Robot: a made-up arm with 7 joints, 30 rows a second.
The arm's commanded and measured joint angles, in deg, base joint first. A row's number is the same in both.
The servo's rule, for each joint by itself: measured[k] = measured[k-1] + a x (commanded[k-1-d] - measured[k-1]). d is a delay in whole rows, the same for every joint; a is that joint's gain. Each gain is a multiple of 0.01, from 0.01 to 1. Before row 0 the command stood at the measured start. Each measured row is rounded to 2 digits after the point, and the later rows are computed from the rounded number. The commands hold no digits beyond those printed.
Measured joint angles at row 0:
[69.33 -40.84 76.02 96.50 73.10 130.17 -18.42]
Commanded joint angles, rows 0 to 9:
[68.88 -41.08 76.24 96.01 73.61 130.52 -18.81]
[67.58 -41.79 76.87 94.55 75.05 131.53 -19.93]
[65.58 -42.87 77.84 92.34 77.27 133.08 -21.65]
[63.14 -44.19 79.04 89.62 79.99 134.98 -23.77]
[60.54 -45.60 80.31 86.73 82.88 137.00 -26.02]
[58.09 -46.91 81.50 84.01 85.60 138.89 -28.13]
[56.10 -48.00 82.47 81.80 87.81 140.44 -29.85]
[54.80 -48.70 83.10 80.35 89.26 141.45 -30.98]
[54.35 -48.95 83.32 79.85 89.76 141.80 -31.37]
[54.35 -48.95 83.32 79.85 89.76 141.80 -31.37]
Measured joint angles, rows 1 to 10:
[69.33 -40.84 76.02 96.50 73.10 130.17 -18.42]
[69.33 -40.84 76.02 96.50 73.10 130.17 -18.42]
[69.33 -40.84 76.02 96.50 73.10 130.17 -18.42]
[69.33 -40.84 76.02 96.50 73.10 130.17 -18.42]
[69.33 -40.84 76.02 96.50 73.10 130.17 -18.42]
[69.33 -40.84 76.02 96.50 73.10 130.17 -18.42]
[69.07 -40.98 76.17 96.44 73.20 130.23 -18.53]
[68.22 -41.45 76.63 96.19 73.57 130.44 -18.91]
[66.72 -42.27 77.43 95.69 74.31 130.86 -19.65]
[64.68 -43.38 78.49 94.90 75.45 131.52 -20.76]
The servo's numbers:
d 6
a 0.57 0.58 0.66 0.13 0.20 0.16 0.27

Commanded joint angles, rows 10 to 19:
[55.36 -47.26 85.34 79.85 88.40 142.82 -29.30]
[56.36 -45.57 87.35 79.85 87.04 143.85 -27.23]
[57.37 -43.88 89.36 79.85 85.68 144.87 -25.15]
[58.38 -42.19 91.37 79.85 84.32 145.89 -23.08]
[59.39 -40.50 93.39 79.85 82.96 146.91 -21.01]
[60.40 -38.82 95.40 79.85 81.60 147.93 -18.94]
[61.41 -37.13 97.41 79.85 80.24 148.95 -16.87]
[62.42 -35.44 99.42 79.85 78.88 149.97 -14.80]
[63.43 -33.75 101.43 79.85 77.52 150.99 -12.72]
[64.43 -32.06 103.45 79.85 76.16 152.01 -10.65]
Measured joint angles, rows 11 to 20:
[62.32 -44.67 79.69 93.84 76.94 132.40 -22.18]
[59.91 -45.97 80.88 92.56 78.67 133.44 -23.79]
[57.74 -47.15 81.93 91.16 80.50 134.56 -25.43]
[56.06 -48.05 82.70 89.75 82.25 135.66 -26.93]
[55.09 -48.57 83.11 88.46 83.75 136.64 -28.13]
[54.67 -48.79 83.25 87.34 84.95 137.47 -29.00]
[55.06 -47.90 84.63 86.37 85.64 138.33 -29.08]
[55.80 -46.55 86.43 85.52 85.92 139.21 -28.58]
[56.69 -45.00 88.36 84.78 85.87 140.12 -27.65]
[57.65 -43.37 90.35 84.14 85.56 141.04 -26.42]

